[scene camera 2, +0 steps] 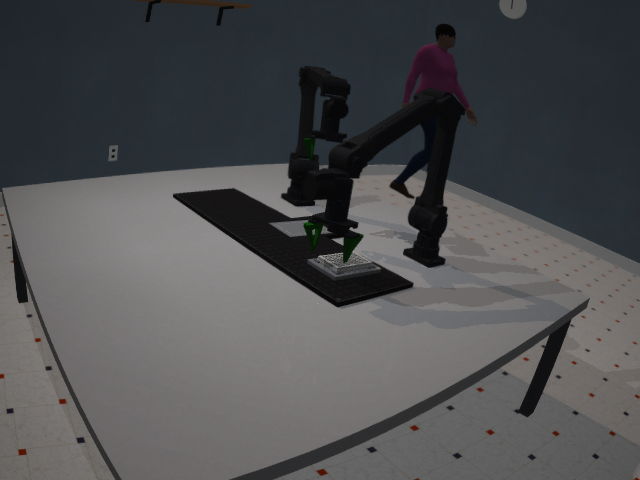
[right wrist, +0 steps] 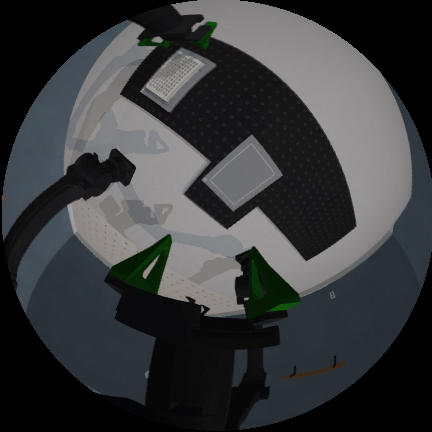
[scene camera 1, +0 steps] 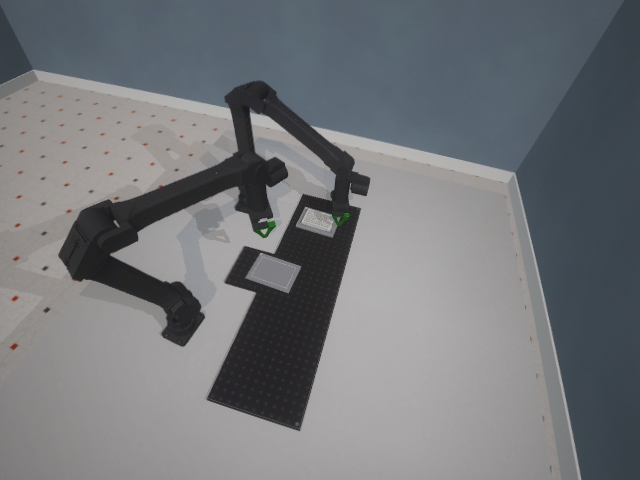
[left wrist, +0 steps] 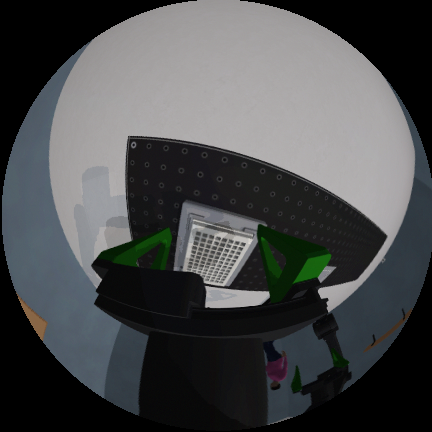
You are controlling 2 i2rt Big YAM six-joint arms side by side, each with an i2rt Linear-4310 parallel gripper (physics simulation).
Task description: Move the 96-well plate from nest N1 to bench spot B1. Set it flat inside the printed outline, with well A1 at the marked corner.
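Places are measured from the left arm's base along level axes (x ahead, y left, z up), in centimetres.
Pixels of known places: left gripper, between the fingertips: [scene camera 2: 328, 256] [right wrist: 185, 45] [scene camera 1: 338, 216] [left wrist: 212, 230]; right gripper, between the fingertips: [scene camera 2: 325, 163] [right wrist: 210, 244] [scene camera 1: 261, 226] [left wrist: 314, 357]; left arm's base, origin of its link: [scene camera 2: 423, 259] [right wrist: 120, 166]; right arm's base, origin of its link: [scene camera 2: 297, 201] [scene camera 1: 184, 326].
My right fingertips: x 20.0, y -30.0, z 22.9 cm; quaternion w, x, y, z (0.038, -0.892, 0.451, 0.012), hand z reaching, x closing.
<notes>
For each thing: its middle in the pictures, then the offset to it from my right fingertips. "*": a spot on its surface instead. Level surfaces: height alone.
- white 96-well plate, middle of its body: [left wrist: 211, 259] [scene camera 2: 345, 261] [right wrist: 172, 73] [scene camera 1: 318, 219] dy +28.7, dx +12.6, dz -19.7 cm
- Bench spot B1, a spot on its surface: [right wrist: 243, 173] [scene camera 2: 300, 228] [scene camera 1: 276, 272] * dy -1.4, dx +5.2, dz -21.4 cm
- black perforated board, height of its surface: dz -21.6 cm
- large pale table, height of its surface: dz -22.9 cm
The white 96-well plate [scene camera 1: 316, 219] [scene camera 2: 343, 262] [left wrist: 215, 252] [right wrist: 176, 76] lies flat in the grey nest N1 [scene camera 1: 305, 227] [left wrist: 186, 211] [right wrist: 172, 105]. My left gripper [scene camera 1: 340, 224] [scene camera 2: 329, 255] [left wrist: 212, 230] [right wrist: 185, 45] is open and empty, low above the plate. In the left wrist view its fingers stand either side of the plate. My right gripper [scene camera 1: 264, 236] [right wrist: 210, 244] is open and empty, high beside the board. Bench spot B1 [scene camera 1: 273, 272] [scene camera 2: 292, 227] [right wrist: 243, 173], a grey pad with a printed outline, is bare. Well A1 is too small to make out.
Nest and pad sit on a black perforated board [scene camera 1: 289, 330] [scene camera 2: 222, 211] [right wrist: 310, 200] on a large pale table [scene camera 1: 413, 320] [scene camera 2: 180, 320]. The pad is partly on the board's side tab. Both arms stand along the tab side. A person [scene camera 2: 436, 67] is beyond the table.
</notes>
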